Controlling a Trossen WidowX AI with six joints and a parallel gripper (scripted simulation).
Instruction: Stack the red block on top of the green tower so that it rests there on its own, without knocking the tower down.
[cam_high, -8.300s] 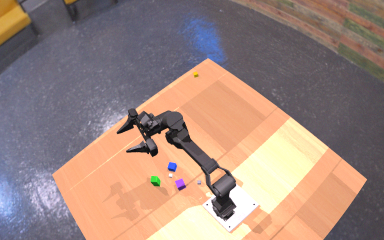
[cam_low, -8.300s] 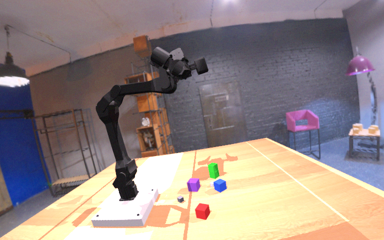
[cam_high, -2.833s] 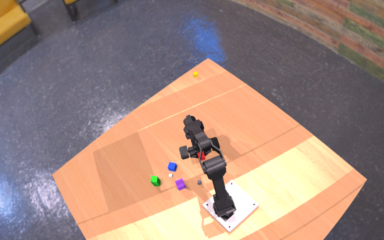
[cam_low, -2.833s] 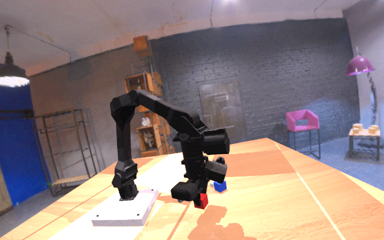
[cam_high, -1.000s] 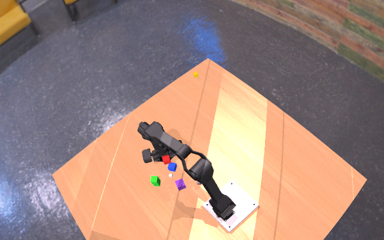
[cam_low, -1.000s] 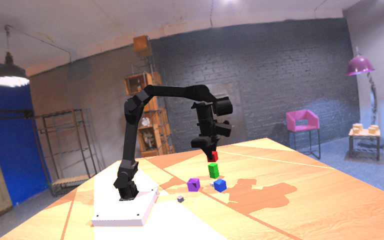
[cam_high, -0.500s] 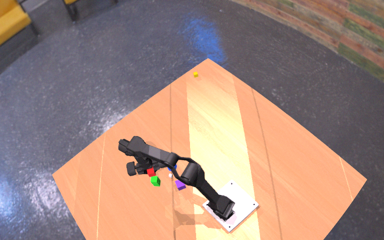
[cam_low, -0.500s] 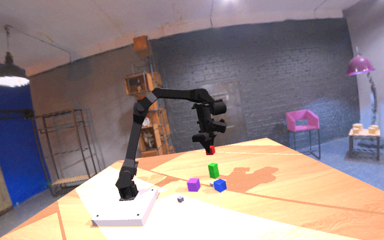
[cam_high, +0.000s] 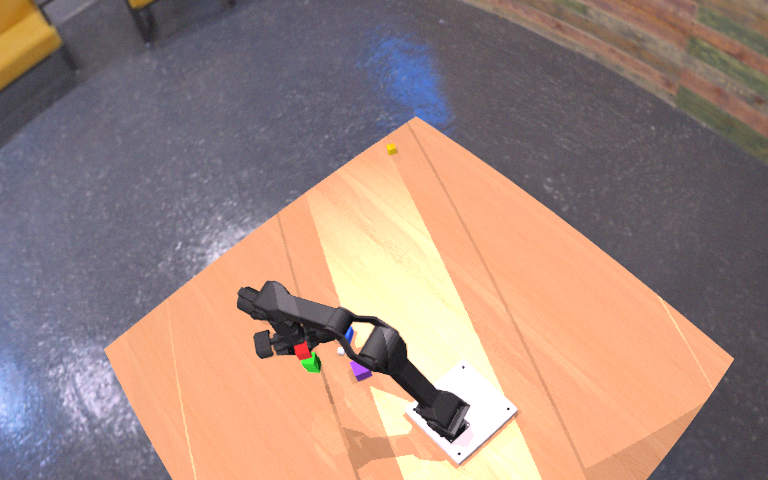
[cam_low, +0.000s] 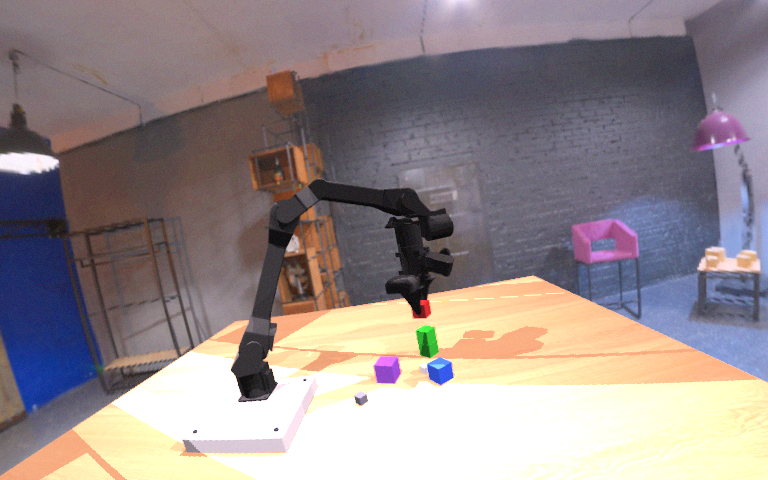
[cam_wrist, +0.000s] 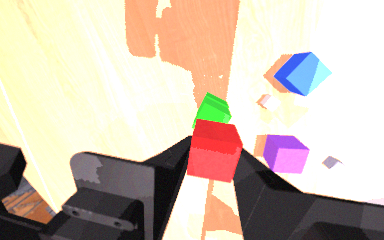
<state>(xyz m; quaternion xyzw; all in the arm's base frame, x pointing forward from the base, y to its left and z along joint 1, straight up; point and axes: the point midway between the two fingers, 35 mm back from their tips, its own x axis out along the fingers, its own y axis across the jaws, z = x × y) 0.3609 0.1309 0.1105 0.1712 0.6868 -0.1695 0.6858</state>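
Now: the small white cube 2 cm behind my gripper tip, 8 cm to the right of it and 10 cm below it. Also, from my gripper tip: red block (1 cm above); then blue block (1 cm ahead, 12 cm to the right, 9 cm below); then purple block (9 cm behind, 8 cm to the right, 9 cm below).
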